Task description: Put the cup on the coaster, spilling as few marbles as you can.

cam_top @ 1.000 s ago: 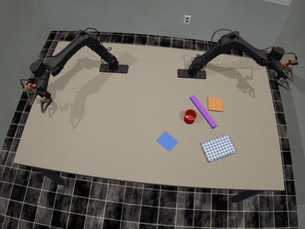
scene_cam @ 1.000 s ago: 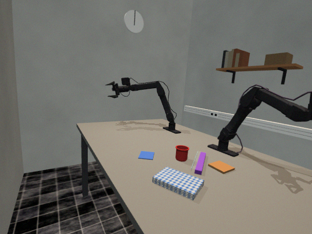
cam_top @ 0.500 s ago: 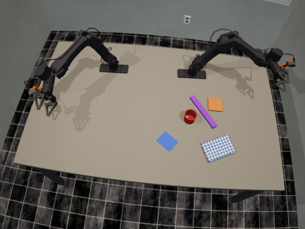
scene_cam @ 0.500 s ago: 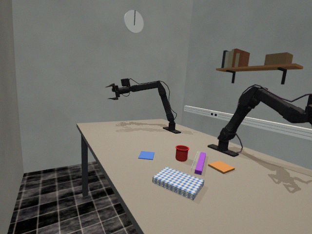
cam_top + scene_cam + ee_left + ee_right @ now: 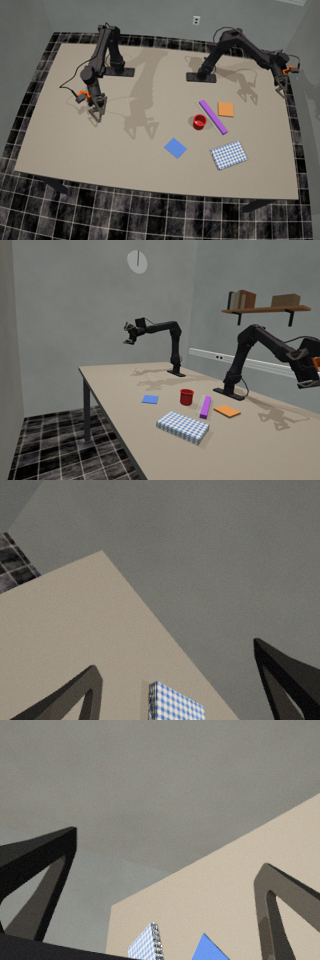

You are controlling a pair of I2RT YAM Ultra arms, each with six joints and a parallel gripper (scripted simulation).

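The red cup is 9 cm ahead of my left hand, 44 cm to the right of it and 24 cm below it. The rest, counted from my left hand: long purple bar (3 cm ahead, 37 cm to the right, 27 cm below); then blue-checked block (27 cm ahead, 27 cm to the right, 27 cm below); then orange coaster (4 cm behind, 27 cm to the right, 27 cm below).
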